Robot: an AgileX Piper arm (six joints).
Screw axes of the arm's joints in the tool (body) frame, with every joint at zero. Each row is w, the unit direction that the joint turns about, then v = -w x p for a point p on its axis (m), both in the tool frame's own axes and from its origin. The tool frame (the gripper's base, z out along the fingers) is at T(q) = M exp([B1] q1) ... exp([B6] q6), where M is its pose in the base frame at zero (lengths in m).
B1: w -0.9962 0 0.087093 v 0 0.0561 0
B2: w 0 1 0 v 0.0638 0 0.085
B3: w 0 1 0 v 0.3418 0 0.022
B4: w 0 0 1 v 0 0 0
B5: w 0 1 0 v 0.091 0 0
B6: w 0 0 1 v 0 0 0
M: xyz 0.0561 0 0.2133 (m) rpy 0 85.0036 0 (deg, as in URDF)
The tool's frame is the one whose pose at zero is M.
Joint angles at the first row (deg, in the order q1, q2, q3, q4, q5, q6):
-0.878, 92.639, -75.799, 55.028, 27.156, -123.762
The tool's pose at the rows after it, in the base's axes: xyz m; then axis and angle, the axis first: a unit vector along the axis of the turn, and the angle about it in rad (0 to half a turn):
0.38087, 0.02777, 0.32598, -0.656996, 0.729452, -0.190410, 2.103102
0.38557, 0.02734, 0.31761, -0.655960, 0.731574, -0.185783, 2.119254
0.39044, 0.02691, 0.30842, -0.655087, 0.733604, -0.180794, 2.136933
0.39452, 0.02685, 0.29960, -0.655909, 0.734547, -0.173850, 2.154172
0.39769, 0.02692, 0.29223, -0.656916, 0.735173, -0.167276, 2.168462
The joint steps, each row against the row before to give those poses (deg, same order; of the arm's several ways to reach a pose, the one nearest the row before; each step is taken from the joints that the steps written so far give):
0.001, 1.185, 0.000, -0.003, -0.378, -0.230
-0.001, 1.280, 0.001, 0.003, -0.300, -0.233
0.001, 1.387, -0.001, -0.004, -0.312, -0.270
-0.001, 1.292, -0.005, -0.001, 0.009, -0.305
0.000, 1.072, -0.017, -0.003, 0.105, -0.236

